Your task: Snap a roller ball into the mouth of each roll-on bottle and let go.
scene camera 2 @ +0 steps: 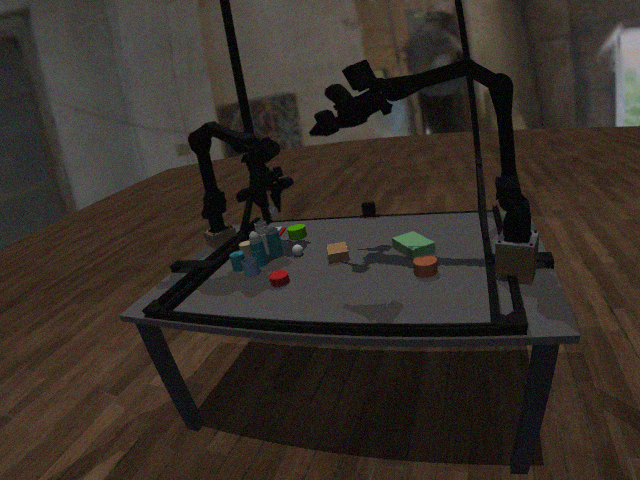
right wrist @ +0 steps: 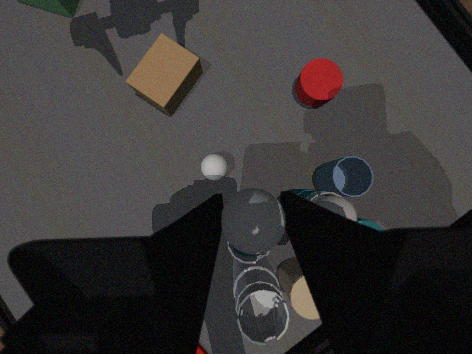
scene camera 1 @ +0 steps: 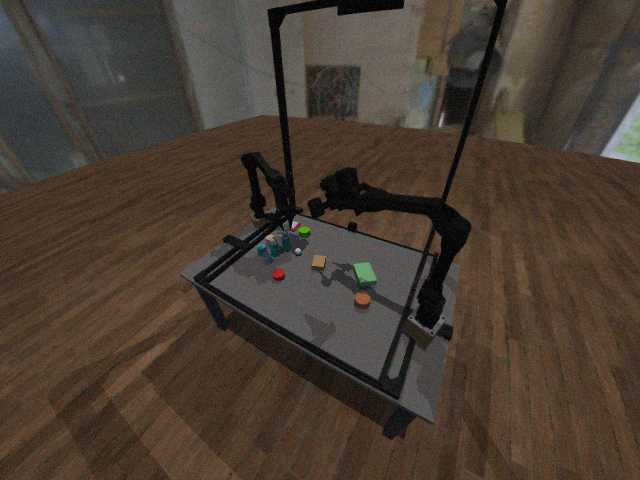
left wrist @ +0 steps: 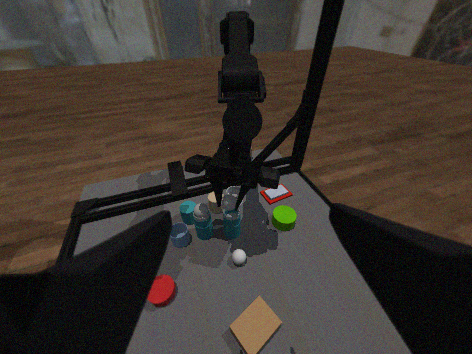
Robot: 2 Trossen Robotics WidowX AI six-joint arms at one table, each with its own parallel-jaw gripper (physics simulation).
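Pixels of known places: left gripper, fingertip midpoint: (scene camera 2: 320, 130) (left wrist: 250, 214); right gripper, fingertip midpoint: (scene camera 2: 274, 214) (right wrist: 251, 199) (scene camera 1: 287, 230) (left wrist: 227, 208); left arm's base, origin of the base link: (scene camera 2: 517, 236) (scene camera 1: 427, 318); right arm's base, origin of the base link: (scene camera 2: 218, 229) (scene camera 1: 259, 215).
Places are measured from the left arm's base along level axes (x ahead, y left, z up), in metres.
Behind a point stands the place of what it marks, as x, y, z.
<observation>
My right gripper (scene camera 2: 273, 208) @(0.723, 0.082, 0.045) (left wrist: 227, 208) @(0.723, 0.082, 0.045) (right wrist: 251, 199) @(0.723, 0.082, 0.045) is shut on a grey roller ball (right wrist: 254, 222) @(0.731, 0.078, 0.069), above the bottles. A teal bottle (scene camera 2: 273, 244) @(0.749, 0.093, -0.058) (left wrist: 232, 228) @(0.741, 0.073, -0.055) stands below it; its rim shows partly behind the held ball in the right wrist view. Another teal bottle (scene camera 2: 257, 254) @(0.749, 0.168, -0.059) (left wrist: 203, 229) @(0.741, 0.148, -0.056) has a pale ball (left wrist: 201, 210) @(0.751, 0.146, 0.007) (right wrist: 336, 206) @(0.752, 0.149, 0.009) at its mouth. A clear, round-mouthed vessel (right wrist: 262, 317) @(0.837, 0.064, -0.024) stands near them. A loose white ball (scene camera 1: 297, 251) @(0.672, 0.068, -0.073) (scene camera 2: 297, 250) @(0.669, 0.071, -0.079) (left wrist: 239, 257) @(0.670, 0.058, -0.070) (right wrist: 214, 167) @(0.683, 0.060, -0.067) lies on the table. My left gripper (left wrist: 250, 214) @(0.508, 0.060, 0.288) is open and empty, high above the table.
A blue cup (left wrist: 180, 236) @(0.753, 0.217, -0.102) (right wrist: 353, 176) @(0.747, 0.235, -0.090), a teal cylinder (left wrist: 188, 212) @(0.795, 0.194, -0.052) and a beige cylinder (right wrist: 307, 298) @(0.853, 0.116, -0.052) stand by the bottles. Around them are a red disc (scene camera 2: 279, 278) @(0.591, 0.246, -0.076), green disc (scene camera 2: 296, 231) @(0.771, -0.050, -0.072), tan block (scene camera 2: 337, 252) @(0.520, 0.062, -0.072), green block (scene camera 2: 413, 243) @(0.324, -0.050, -0.072) and orange disc (scene camera 2: 424, 266) @(0.233, 0.083, -0.069).
</observation>
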